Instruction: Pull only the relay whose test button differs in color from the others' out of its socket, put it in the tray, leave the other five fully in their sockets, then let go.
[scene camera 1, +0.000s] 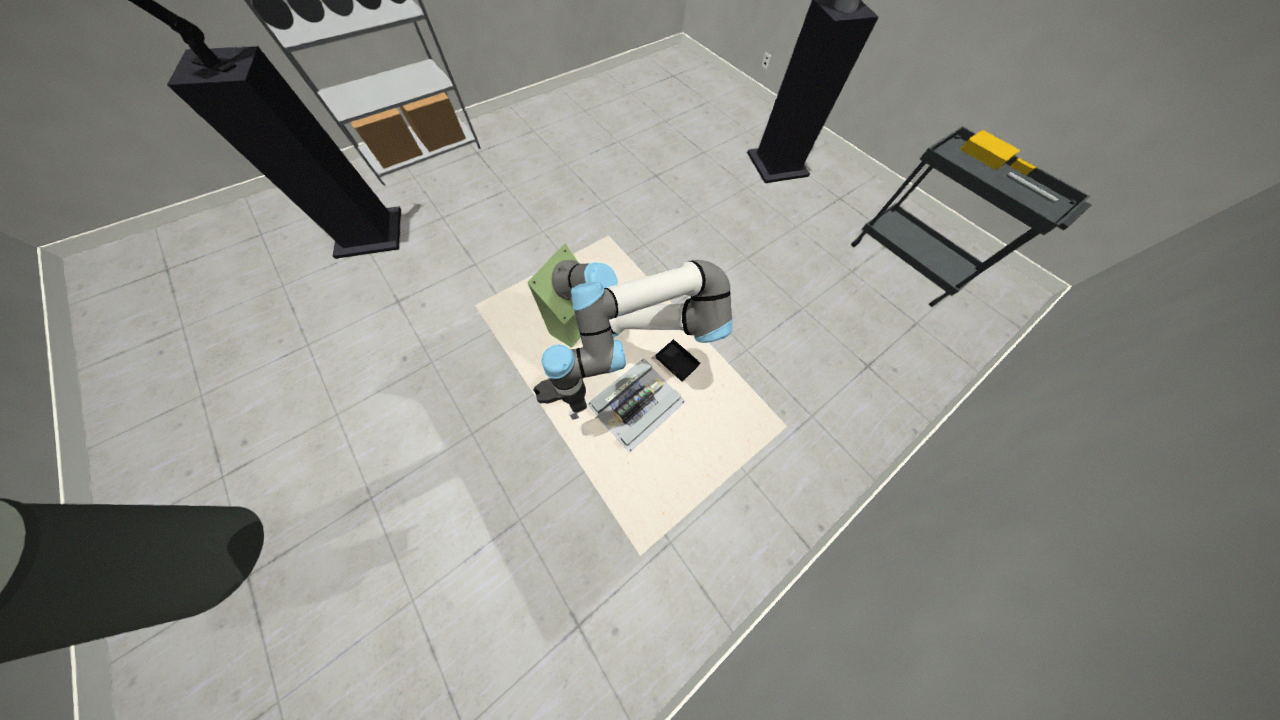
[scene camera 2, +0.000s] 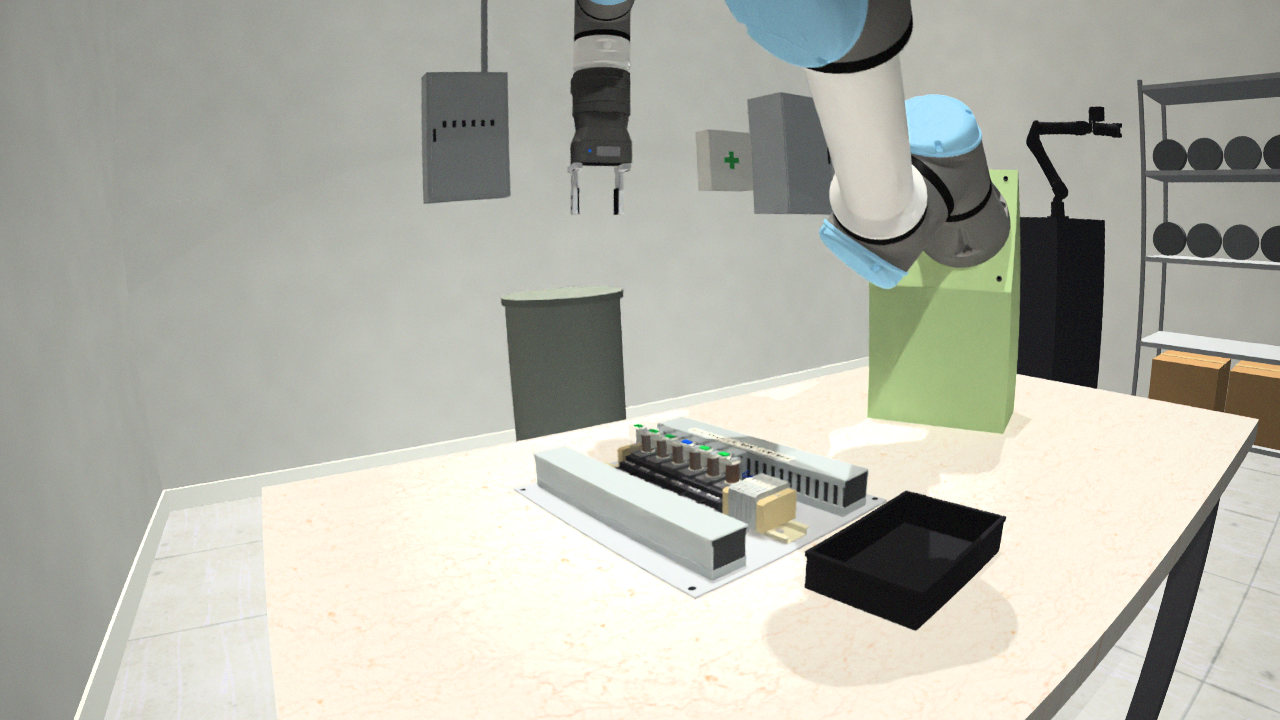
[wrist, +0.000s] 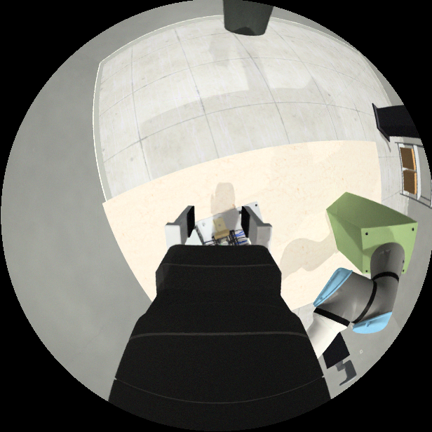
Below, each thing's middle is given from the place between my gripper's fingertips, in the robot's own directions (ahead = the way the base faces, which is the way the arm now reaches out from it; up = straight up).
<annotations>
The panel plate (scene camera 2: 761, 550) lies 310 mm below my hand, 240 mm to the left of it and 70 mm behind it. Round my hand: beige block (scene camera 2: 772, 511) 340 mm to the left, 280 mm below, 120 mm behind.
</annotations>
